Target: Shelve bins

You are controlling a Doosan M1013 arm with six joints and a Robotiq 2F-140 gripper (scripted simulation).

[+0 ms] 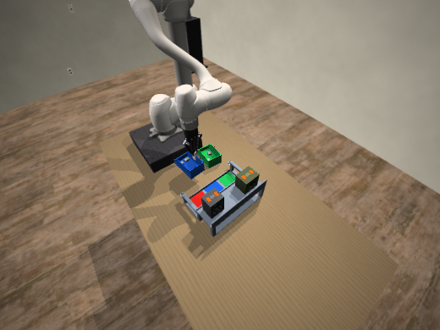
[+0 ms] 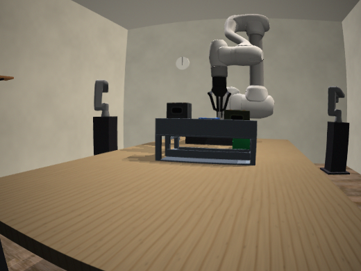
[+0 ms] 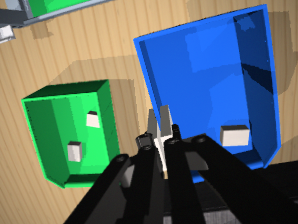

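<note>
My hand is 50 mm to the left of the blue bin and 40 mm above it. The rest, counted from my hand: olive box: 330 mm ahead, 90 mm to the left, 10 mm below; black box: 320 mm ahead, 140 mm to the right; green bin: 140 mm to the left, 120 mm below, 40 mm behind.
</note>
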